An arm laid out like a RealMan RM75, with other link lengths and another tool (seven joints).
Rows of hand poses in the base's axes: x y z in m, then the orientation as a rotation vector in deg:
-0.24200, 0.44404, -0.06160, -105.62, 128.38, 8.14
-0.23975, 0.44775, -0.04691, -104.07, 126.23, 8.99
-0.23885, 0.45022, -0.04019, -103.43, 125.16, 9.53
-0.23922, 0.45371, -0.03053, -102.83, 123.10, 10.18
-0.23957, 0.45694, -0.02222, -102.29, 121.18, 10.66
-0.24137, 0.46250, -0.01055, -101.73, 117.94, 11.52
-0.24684, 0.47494, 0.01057, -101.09, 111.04, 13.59
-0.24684, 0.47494, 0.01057, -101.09, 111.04, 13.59
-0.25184, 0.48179, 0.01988, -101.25, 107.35, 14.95
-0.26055, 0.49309, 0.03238, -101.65, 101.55, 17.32
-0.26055, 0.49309, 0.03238, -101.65, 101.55, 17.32
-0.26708, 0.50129, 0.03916, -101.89, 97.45, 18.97
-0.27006, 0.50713, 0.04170, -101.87, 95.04, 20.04
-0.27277, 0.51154, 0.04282, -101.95, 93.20, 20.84
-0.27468, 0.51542, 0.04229, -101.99, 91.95, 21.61
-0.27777, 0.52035, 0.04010, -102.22, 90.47, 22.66
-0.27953, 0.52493, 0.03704, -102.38, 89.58, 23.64
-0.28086, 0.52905, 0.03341, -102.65, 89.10, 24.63
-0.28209, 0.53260, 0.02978, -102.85, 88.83, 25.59
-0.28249, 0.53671, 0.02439, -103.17, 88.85, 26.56
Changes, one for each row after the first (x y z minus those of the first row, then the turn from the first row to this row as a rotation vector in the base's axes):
0.00225, 0.00371, 0.01469, 2.16, -1.59, 0.07
0.00315, 0.00618, 0.02141, 3.24, -2.27, 0.19
0.00278, 0.00967, 0.03107, 4.84, -3.49, 0.75
0.00243, 0.01290, 0.03938, 6.26, -4.67, 1.28
0.00063, 0.01846, 0.05105, 8.52, -6.47, 2.42
-0.00484, 0.03090, 0.07217, 13.18, -9.85, 5.28
-0.00484, 0.03090, 0.07217, 13.18, -9.85, 5.28
-0.00984, 0.03775, 0.08148, 15.55, -11.25, 7.19
-0.01855, 0.04905, 0.09398, 19.27, -13.15, 10.41
-0.01855, 0.04905, 0.09398, 19.27, -13.15, 10.41
-0.02508, 0.05725, 0.10076, 21.89, -14.43, 12.72
-0.02806, 0.06309, 0.10330, 23.55, -15.17, 14.03
-0.03077, 0.06750, 0.10442, 24.76, -15.68, 15.09
-0.03268, 0.07138, 0.10389, 25.70, -15.89, 15.83
-0.03577, 0.07631, 0.10170, 26.78, -15.96, 16.84
-0.03753, 0.08089, 0.09864, 27.59, -15.78, 17.49
-0.03886, 0.08501, 0.09501, 28.15, -15.30, 17.99
-0.04009, 0.08856, 0.09138, 28.64, -14.77, 18.33
-0.04049, 0.09267, 0.08599, 28.93, -14.01, 18.59

